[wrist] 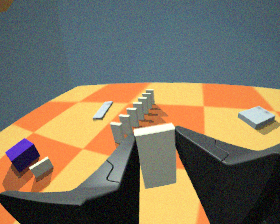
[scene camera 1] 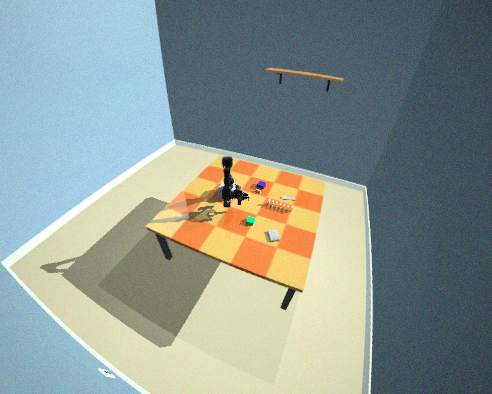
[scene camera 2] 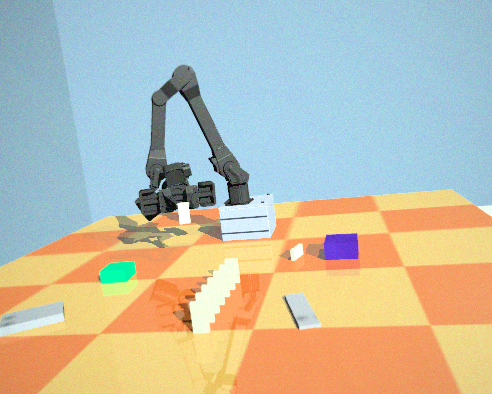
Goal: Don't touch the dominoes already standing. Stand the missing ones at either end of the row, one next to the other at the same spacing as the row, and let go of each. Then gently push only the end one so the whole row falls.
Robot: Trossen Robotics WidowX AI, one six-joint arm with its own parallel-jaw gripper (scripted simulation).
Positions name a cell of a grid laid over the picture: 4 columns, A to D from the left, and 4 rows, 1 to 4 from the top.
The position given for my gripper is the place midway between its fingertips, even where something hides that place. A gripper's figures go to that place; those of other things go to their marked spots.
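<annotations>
My gripper (wrist: C3) is 100 mm from the lens, and there's a white domino (wrist: C3) that's 90 mm from the lens.
</annotations>
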